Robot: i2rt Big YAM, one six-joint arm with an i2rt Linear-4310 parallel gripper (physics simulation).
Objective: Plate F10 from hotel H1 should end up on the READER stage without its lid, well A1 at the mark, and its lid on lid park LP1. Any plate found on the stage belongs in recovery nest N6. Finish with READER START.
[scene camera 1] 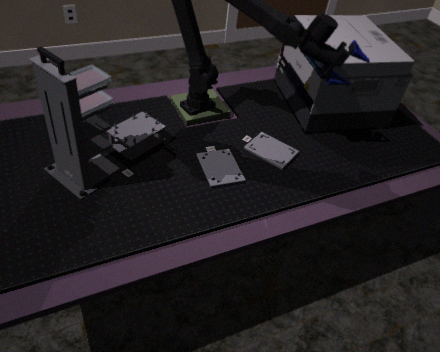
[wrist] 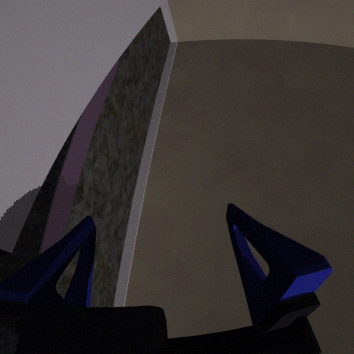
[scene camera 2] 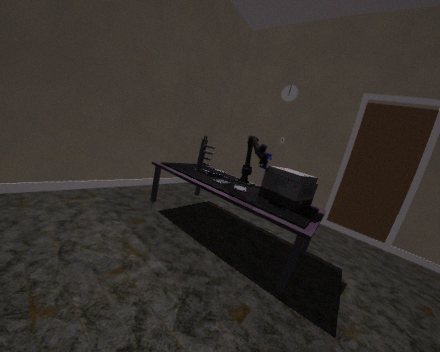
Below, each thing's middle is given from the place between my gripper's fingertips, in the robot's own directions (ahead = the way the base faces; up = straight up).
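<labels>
Reader [scene camera 1: 321, 98] located 190 mm below my hand, 200 mm to the left of it and 220 mm behind it.
</labels>
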